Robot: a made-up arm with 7 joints.
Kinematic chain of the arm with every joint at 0, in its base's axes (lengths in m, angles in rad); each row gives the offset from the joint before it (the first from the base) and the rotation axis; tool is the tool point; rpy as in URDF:
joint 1: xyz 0 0 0 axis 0.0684 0.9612 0.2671
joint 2: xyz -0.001 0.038 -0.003 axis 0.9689 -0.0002 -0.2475
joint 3: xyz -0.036 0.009 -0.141 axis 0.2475 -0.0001 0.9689
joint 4: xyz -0.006 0 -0.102 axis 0.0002 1 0
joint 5: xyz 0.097 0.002 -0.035 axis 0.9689 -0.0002 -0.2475
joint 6: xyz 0.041 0 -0.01 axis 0.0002 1 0
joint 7: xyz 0.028 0 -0.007 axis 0.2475 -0.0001 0.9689
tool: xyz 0 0 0 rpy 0 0.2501 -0.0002
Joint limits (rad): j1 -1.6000..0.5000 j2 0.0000..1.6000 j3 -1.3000..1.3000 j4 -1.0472..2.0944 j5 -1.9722..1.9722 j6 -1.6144..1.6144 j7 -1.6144..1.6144
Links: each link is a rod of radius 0.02 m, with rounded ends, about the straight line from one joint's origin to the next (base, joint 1, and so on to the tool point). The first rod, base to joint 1, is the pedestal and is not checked.
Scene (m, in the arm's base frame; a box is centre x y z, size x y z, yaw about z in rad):
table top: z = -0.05
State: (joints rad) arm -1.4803 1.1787 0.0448 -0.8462 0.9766 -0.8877 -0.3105
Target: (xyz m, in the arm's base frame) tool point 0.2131 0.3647 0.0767
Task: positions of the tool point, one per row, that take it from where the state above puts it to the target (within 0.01 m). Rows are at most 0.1 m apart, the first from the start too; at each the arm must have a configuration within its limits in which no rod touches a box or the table.
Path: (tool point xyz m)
1: 0.1659 0.1213 0.1393
2: 0.1949 0.1617 0.1488
3: 0.2176 0.2106 0.1458
4: 0.2297 0.2638 0.1312
5: 0.2285 0.3166 0.1072
6: 0.2131 0.3647 0.0767

